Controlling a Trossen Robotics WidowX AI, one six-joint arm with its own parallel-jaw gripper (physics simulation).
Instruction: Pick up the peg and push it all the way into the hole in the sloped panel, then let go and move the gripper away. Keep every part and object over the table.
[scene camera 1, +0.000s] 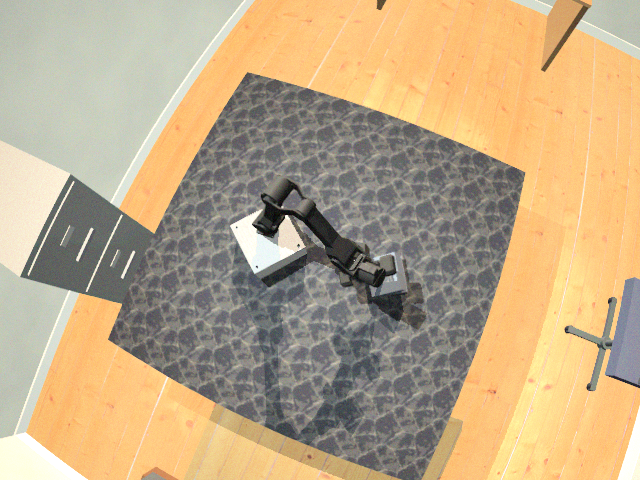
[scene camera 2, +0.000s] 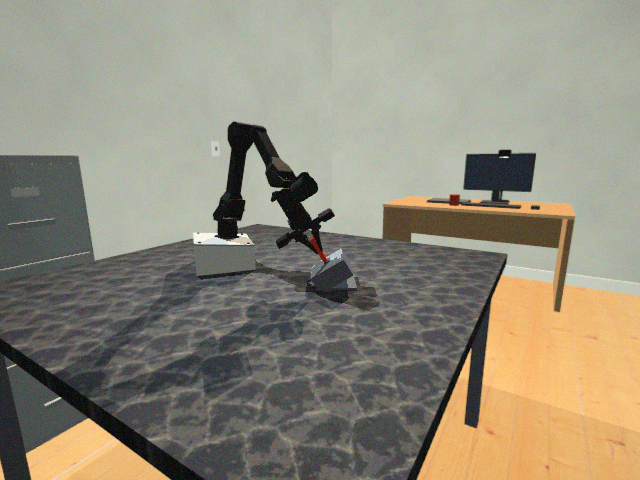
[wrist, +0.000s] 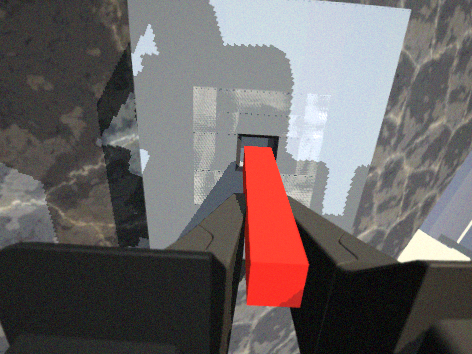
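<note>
I can see my gripper (scene camera 2: 320, 252), and the wrist view (wrist: 259, 206) gives me the gripper as well. A red square peg (wrist: 276, 265) is there too.
</note>
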